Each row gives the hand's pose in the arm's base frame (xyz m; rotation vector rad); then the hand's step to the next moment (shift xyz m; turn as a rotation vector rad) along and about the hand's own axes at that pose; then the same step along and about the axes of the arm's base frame.
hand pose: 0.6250 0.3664 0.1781 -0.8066 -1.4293 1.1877
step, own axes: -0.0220 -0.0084 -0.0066 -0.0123 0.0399 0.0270
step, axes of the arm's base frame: 0.0121 -0.0212 0.0011 -0.0285 -0.0068 -0.0402
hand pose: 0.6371 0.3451 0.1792 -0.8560 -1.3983 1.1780
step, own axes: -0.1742 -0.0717 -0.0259 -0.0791 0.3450 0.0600
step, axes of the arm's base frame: 0.0635 -0.1781 0.0205 -0.0811 0.0010 -0.3497
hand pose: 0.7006 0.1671 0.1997 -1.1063 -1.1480 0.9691
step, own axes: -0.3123 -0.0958 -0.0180 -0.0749 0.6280 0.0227
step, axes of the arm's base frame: -0.0307 -0.3240 0.0331 -0.0510 0.0553 -0.6284
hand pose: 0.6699 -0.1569 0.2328 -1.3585 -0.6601 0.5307
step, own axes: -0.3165 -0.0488 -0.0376 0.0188 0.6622 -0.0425
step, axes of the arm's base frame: -0.2003 -0.2526 0.0064 0.0625 0.0790 -0.6561
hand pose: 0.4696 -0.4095 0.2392 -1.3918 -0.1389 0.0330
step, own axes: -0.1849 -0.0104 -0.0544 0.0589 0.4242 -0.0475
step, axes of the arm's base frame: -0.1775 -0.0745 -0.0136 0.0888 0.0357 -0.4201
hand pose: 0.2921 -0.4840 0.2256 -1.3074 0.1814 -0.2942
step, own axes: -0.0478 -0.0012 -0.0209 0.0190 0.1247 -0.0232
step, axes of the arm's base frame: -0.0517 -0.0045 -0.0058 0.0250 0.0015 -0.1258
